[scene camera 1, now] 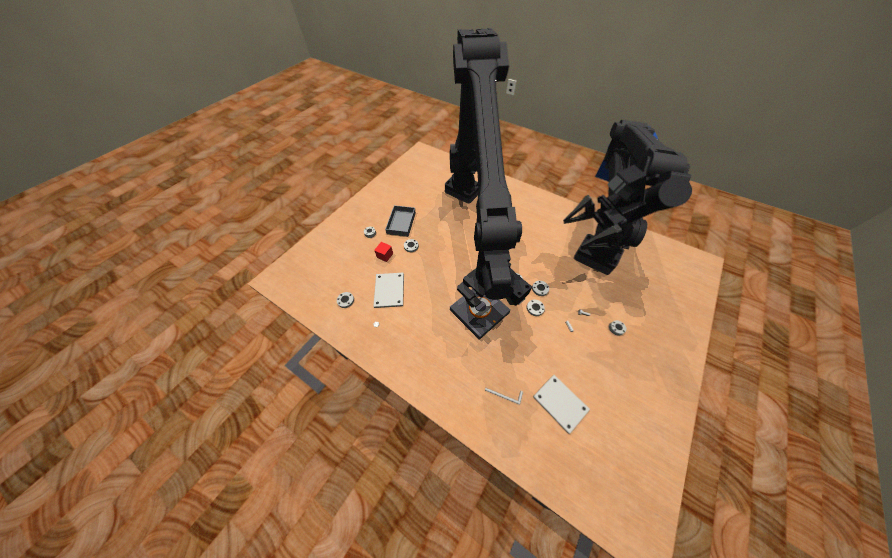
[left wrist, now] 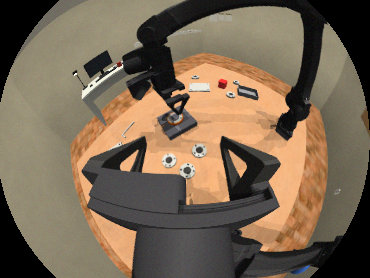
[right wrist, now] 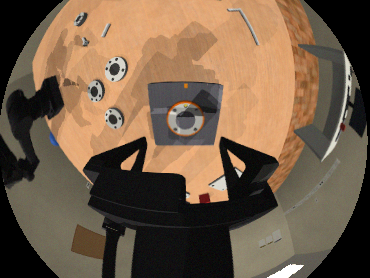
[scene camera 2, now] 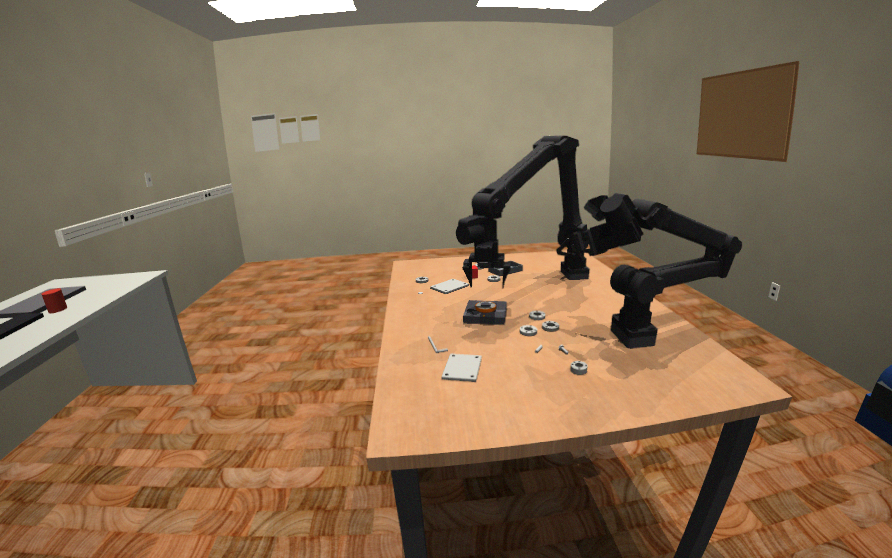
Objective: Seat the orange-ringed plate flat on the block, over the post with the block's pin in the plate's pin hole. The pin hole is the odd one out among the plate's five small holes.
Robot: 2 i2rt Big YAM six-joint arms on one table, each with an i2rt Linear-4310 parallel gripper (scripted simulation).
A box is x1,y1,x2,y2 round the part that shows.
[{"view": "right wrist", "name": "my right gripper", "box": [83,136,278,277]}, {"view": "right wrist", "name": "dark block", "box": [148,81,223,145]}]
